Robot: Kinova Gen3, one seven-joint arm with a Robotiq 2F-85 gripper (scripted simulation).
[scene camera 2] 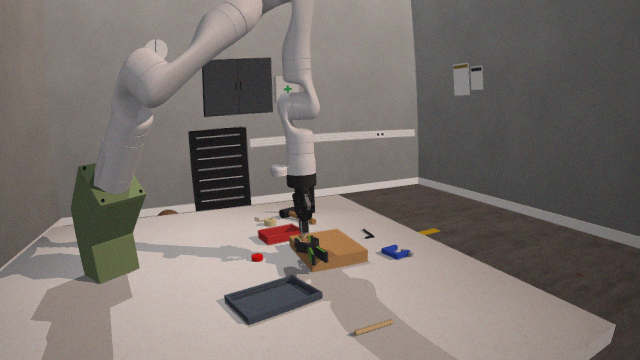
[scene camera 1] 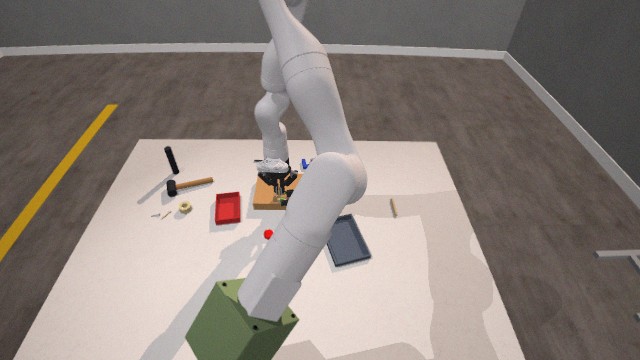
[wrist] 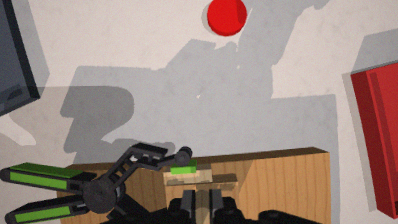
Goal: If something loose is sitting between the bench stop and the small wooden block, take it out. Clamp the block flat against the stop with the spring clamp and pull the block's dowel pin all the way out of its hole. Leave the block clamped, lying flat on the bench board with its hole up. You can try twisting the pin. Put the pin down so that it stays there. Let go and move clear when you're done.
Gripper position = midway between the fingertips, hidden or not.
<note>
I see my gripper (scene camera 2: 304, 233), a grey tray (scene camera 2: 272, 296) and a red tray (scene camera 1: 226, 210).
The grey tray also shows in scene camera 1 (scene camera 1: 346, 245). My gripper shows as well in the wrist view (wrist: 202, 205).
</note>
